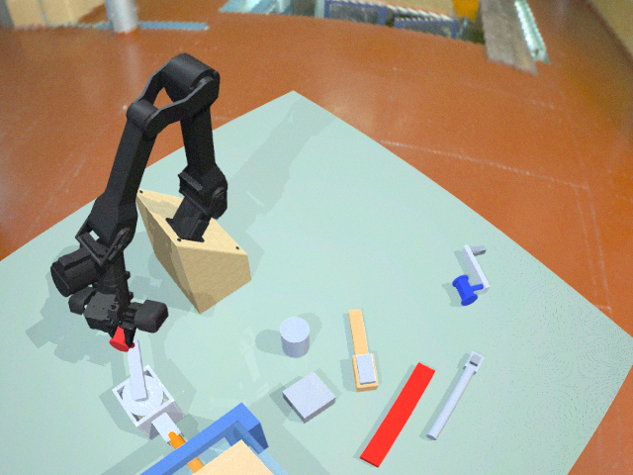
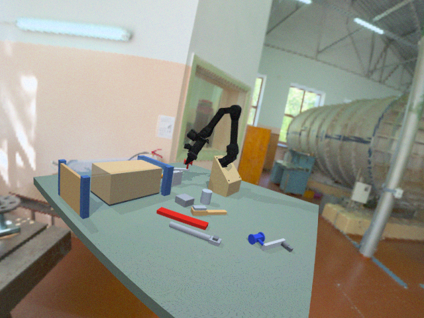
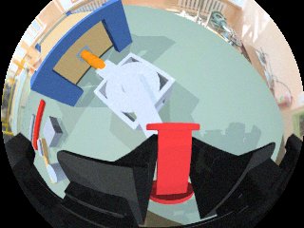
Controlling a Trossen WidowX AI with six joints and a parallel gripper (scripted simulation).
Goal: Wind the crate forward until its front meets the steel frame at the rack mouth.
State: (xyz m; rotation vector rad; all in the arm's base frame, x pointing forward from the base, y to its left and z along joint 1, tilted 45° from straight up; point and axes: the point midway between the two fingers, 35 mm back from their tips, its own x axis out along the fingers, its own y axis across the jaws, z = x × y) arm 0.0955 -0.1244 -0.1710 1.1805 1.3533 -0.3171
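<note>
Now: gripper tip 3 cm above the winch handle and 2 cm short of it. From my gripper tip the other things lie so: pale grey winch 10 cm below, 7 cm ahead, 3 cm to the right; then red knob 1 cm to the left, 1 cm behind; then blue frame 24 cm ahead, 2 cm to the right, 2 cm below.
</note>
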